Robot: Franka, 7 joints.
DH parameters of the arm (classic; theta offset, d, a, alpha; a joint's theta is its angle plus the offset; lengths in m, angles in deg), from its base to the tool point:
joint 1: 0 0.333 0 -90
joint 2: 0 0 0 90
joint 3: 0 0.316 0.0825 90
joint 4: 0 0 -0.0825 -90
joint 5: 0 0.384 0 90
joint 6: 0 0 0.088 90
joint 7: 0 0.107 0 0
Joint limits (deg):
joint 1: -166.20..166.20
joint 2: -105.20..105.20
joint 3: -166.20..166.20
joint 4: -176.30..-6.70
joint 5: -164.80..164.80
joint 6: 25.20..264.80
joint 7: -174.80..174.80
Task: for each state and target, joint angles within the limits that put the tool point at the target. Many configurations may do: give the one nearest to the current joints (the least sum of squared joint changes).
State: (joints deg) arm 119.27 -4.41 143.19 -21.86 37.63 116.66 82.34
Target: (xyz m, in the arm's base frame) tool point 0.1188 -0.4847 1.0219
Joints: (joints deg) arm 119.11 -20.36 144.64 -25.50 38.59 130.70 82.34
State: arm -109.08 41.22 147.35 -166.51 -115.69 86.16 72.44
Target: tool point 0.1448 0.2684 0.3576
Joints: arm -88.02 40.05 164.30 -175.27 -117.66 93.76 72.44
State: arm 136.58 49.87 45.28 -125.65 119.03 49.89 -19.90
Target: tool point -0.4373 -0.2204 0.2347
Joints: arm 147.03 55.11 47.31 -134.56 116.77 52.60 -19.90
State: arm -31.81 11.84 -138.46 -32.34 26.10 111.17 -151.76
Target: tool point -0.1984 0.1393 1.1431
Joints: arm -56.02 -0.11 -162.52 -22.90 23.02 124.36 -151.76
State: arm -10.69 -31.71 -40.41 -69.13 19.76 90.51 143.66
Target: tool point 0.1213 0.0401 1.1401
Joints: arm 1.42 -21.41 1.19 -43.14 28.05 114.54 143.66
